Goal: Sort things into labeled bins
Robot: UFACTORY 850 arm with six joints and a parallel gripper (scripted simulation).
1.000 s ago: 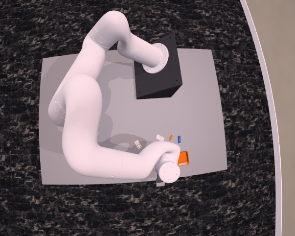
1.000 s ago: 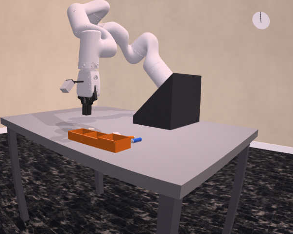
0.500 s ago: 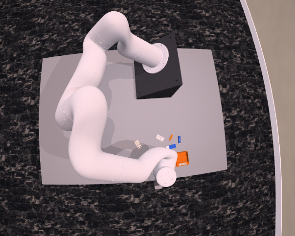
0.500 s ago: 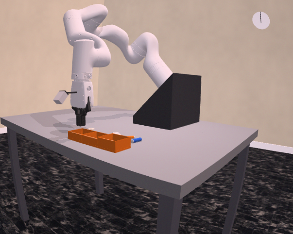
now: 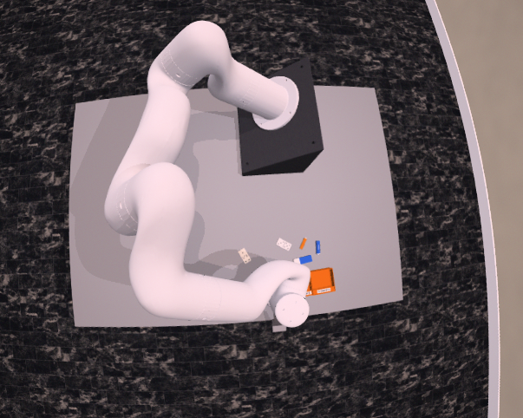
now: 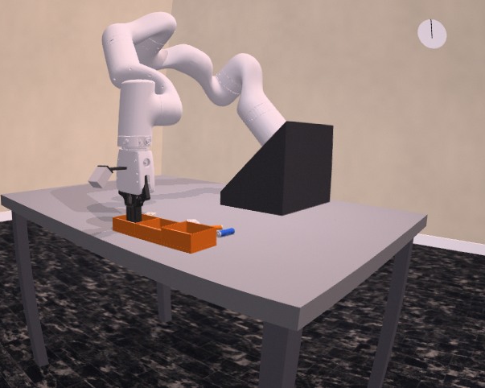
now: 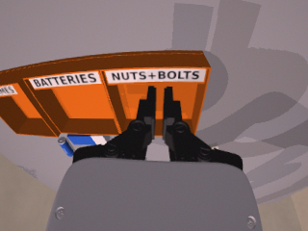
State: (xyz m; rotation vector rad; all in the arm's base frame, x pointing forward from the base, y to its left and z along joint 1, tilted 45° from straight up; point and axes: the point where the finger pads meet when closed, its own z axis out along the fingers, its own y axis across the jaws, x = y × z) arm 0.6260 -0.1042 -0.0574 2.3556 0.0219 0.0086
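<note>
Now: hand 1 cm past the orange three-compartment bin, 9 cm to the right of it and 2 cm above it. From my hand the other things lie so: blue-and-white block (10 cm behind, 10 cm to the left, 3 cm below); white card-like piece (13 cm behind, 10 cm to the right, 4 cm below); white domino (16 cm behind, 5 cm to the left, 4 cm below).
</note>
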